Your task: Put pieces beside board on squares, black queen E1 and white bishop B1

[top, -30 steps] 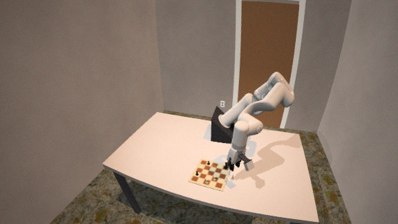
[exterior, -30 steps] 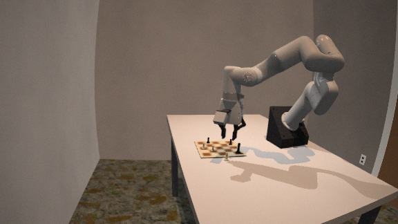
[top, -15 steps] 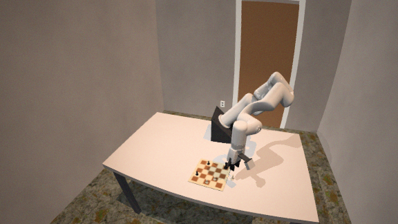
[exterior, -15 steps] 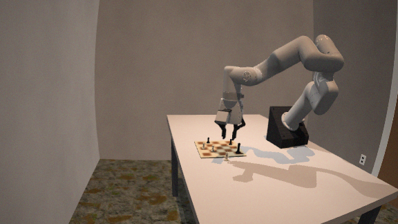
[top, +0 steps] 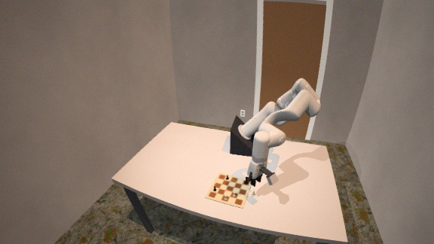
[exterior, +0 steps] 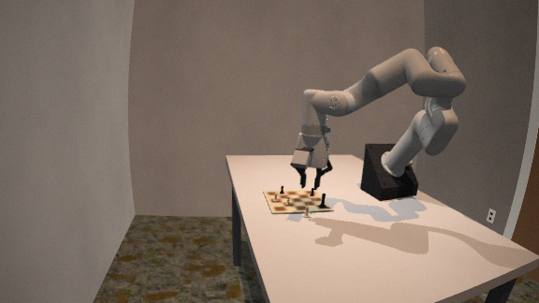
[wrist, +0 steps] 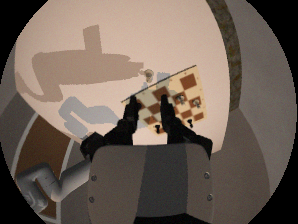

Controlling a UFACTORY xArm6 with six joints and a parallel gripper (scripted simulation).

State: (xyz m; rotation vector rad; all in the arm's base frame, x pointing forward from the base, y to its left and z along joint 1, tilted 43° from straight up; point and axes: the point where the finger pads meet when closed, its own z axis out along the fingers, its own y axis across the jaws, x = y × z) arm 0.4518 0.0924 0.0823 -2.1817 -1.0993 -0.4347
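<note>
Right now my hand is 100 mm above the white bishop. From my hand the other things lie so: chessboard: 140 mm to the right, 120 mm below, 20 mm behind; then black queen: 90 mm below, 80 mm behind, 50 mm to the right.
</note>
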